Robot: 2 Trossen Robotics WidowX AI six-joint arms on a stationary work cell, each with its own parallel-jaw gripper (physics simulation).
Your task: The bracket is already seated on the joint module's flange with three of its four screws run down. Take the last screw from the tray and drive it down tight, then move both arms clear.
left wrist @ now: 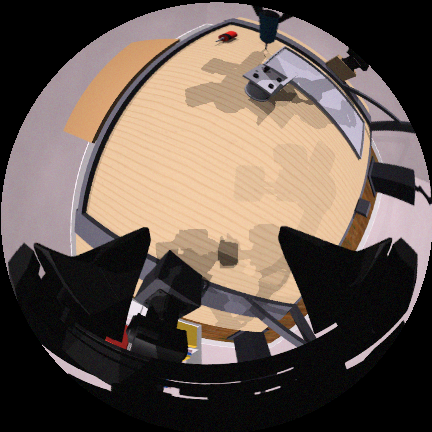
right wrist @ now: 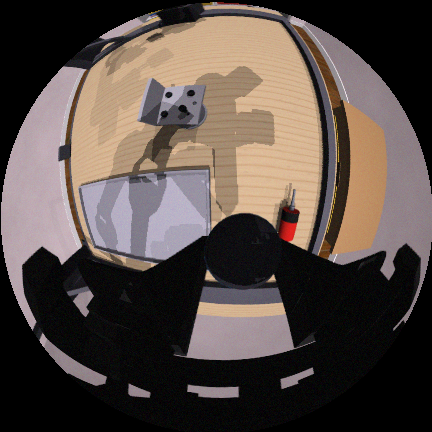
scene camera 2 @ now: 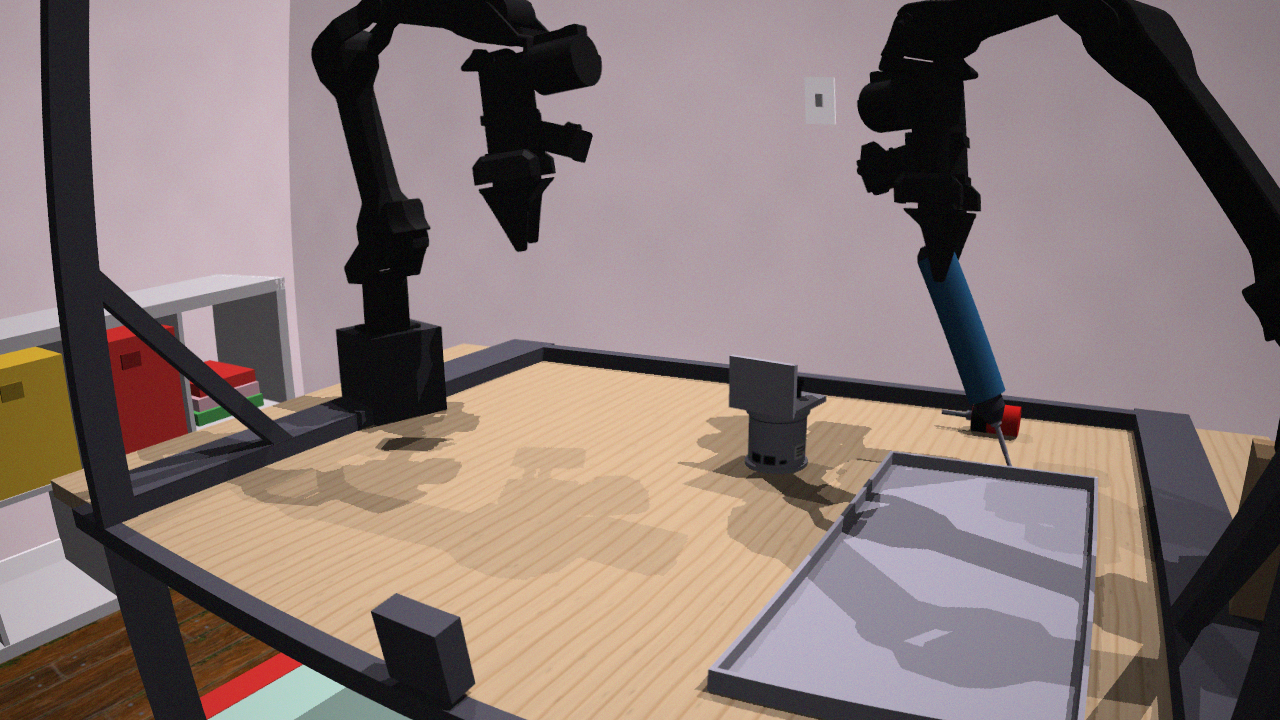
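Where they show: left gripper, fingertip midpoint: point(left wrist: 215, 233) point(scene camera 2: 527, 246); right gripper, fingertip midpoint: point(right wrist: 238, 241) point(scene camera 2: 942, 281); left arm's base, link origin: point(left wrist: 164, 303) point(scene camera 2: 387, 327).
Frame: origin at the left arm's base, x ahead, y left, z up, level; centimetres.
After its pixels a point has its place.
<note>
My right gripper point(scene camera 2: 939, 266) {x 56.3, y 29.8, z 7.8 cm} point(right wrist: 238, 241) {x 56.3, y 29.8, z 7.8 cm} is shut on the handle of the blue screwdriver point(scene camera 2: 969, 340) {x 60.3, y 28.5, z 2.7 cm} point(left wrist: 268, 30), held steeply tilted, shaft down, near the tray's back edge. My left gripper point(scene camera 2: 528, 245) {x 19.9, y 7.3, z 10.1 cm} point(left wrist: 215, 233) {x 19.9, y 7.3, z 10.1 cm} is open and empty, high over the picture's left part of the table. The grey bracket point(scene camera 2: 762, 383) {x 45.4, y 14.3, z -1.4 cm} point(left wrist: 262, 80) {x 43.1, y 17.6, z -3.7 cm} point(right wrist: 149, 102) {x 45.7, y 15.0, z -0.6 cm} sits on the joint module point(scene camera 2: 776, 443) {x 46.5, y 15.4, z -7.3 cm} point(left wrist: 257, 93) {x 42.2, y 16.6, z -7.6 cm} point(right wrist: 202, 118) {x 45.5, y 20.6, z -9.3 cm}. Its plate bears three low dark screw heads and a fourth screw point(right wrist: 182, 108) {x 46.1, y 19.6, z -1.9 cm} that seems to stand higher. No screw shows in the grey tray point(scene camera 2: 769, 691) {x 69.8, y -15.0, z -9.2 cm} point(right wrist: 195, 200) {x 60.7, y 23.3, z -9.9 cm}.
A red-handled tool point(scene camera 2: 1011, 420) {x 61.4, y 40.2, z -8.0 cm} point(left wrist: 228, 36) {x 57.3, y 39.5, z -7.6 cm} point(right wrist: 287, 230) {x 59.8, y 41.0, z -6.9 cm} lies near the table's back edge, close to the blue screwdriver. A dark block point(scene camera 2: 422, 644) {x 56.8, y -29.0, z -5.7 cm} point(left wrist: 363, 206) {x 54.6, y -27.2, z -6.4 cm} stands at the front edge. A raised dark frame point(scene camera 2: 635, 360) {x 8.3, y 33.6, z -8.7 cm} borders the table.
</note>
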